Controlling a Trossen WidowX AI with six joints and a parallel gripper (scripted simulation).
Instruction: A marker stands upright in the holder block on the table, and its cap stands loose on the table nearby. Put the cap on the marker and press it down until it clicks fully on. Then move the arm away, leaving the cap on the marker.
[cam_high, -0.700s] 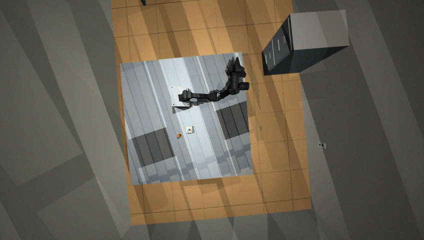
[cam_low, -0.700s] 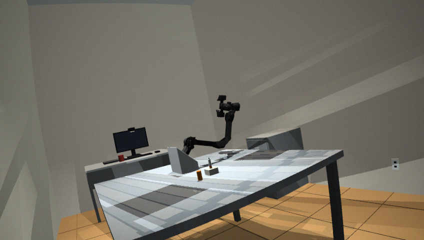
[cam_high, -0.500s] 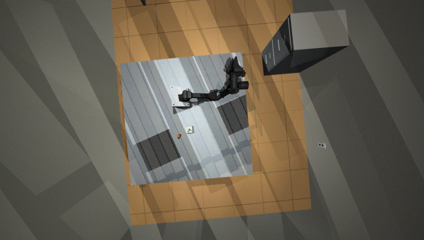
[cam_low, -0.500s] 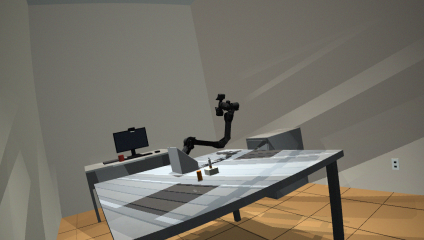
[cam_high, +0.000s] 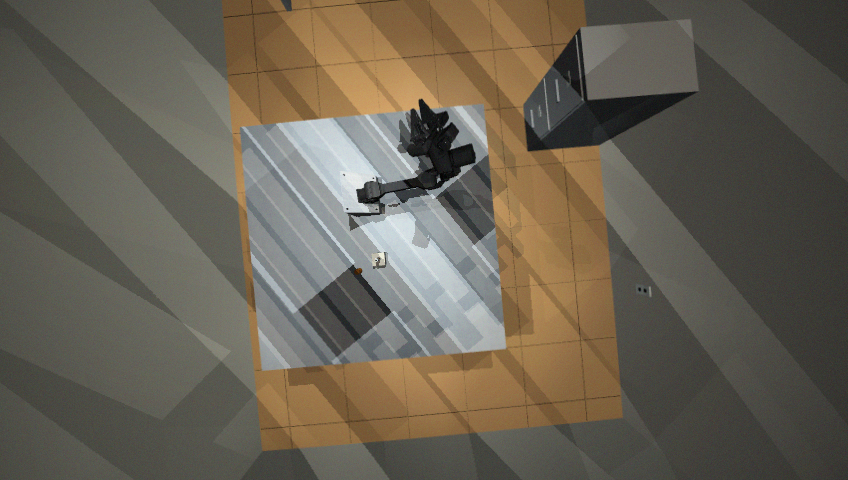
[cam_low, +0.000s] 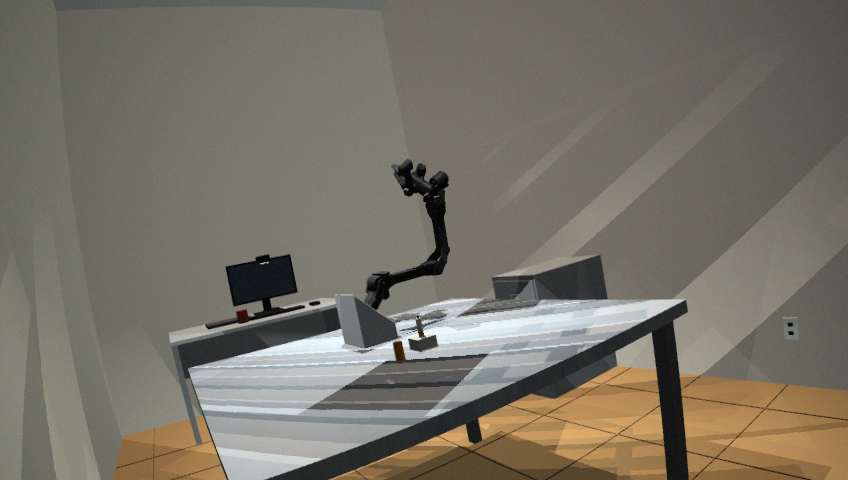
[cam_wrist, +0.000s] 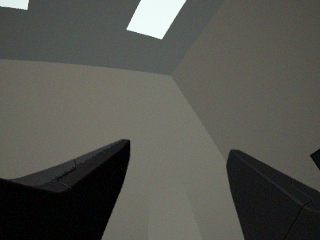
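Now: gripper tip 470 mm short of the orange cap, 400 mm to the left of it and 610 mm above it. Also, from my gripper tip: cream holder block 420 mm ahead, 280 mm to the right, 620 mm below.
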